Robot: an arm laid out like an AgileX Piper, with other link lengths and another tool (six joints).
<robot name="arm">
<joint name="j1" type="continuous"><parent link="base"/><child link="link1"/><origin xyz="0 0 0.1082" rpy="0 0 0"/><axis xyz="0 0 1"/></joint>
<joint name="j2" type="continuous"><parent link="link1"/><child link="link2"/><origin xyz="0 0 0" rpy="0 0 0"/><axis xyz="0 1 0"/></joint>
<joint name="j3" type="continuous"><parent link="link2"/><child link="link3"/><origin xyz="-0.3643 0 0.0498" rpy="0 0 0"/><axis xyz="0 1 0"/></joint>
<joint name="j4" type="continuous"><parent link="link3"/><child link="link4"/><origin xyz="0.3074 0 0.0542" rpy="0 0 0"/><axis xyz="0.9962 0 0.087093"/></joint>
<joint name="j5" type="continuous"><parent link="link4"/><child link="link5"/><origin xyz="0 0 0" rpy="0 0 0"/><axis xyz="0 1 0"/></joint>
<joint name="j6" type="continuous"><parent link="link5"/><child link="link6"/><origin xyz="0.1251 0 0.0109" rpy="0 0 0"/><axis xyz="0.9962 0 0.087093"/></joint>
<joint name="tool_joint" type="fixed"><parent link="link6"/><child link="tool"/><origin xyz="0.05 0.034 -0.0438" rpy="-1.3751 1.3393 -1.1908"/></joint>
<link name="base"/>
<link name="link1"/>
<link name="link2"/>
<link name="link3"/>
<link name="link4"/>
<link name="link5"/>
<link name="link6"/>
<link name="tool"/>
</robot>
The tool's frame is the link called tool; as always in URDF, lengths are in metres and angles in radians. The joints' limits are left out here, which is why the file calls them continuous.
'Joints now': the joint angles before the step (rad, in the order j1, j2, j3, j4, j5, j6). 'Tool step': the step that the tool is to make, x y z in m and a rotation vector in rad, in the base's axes. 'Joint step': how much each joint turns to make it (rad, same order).
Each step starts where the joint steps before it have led.
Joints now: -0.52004 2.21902 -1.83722 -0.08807 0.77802 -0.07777
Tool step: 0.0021 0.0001 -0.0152 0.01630 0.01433 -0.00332
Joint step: 0.00001 0.02729 -0.00296 0.00631 -0.00369 0.00195
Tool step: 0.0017 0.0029 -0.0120 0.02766 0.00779 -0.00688
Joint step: 0.00001 0.02032 0.00035 0.02126 -0.00016 0.00003
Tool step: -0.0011 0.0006 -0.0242 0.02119 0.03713 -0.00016
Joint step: -0.00002 0.04010 -0.00022 0.00001 0.00288 -0.00003
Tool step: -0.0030 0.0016 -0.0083 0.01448 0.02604 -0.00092
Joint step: -0.00003 0.01334 -0.00015 0.00003 0.01664 -0.00006
